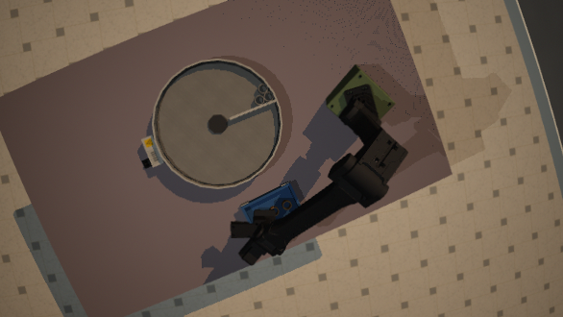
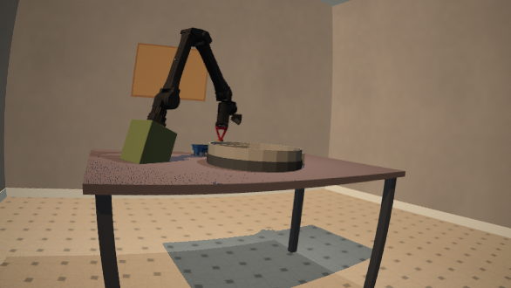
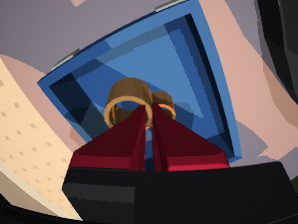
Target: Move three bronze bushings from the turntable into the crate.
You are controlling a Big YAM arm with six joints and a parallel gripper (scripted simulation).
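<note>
My gripper is now 4 cm past the blue crate, 1 cm to the right of it and 7 cm above it. Round my hand: turntable (4 cm ahead, 34 cm to the right, 4 cm below).
</note>
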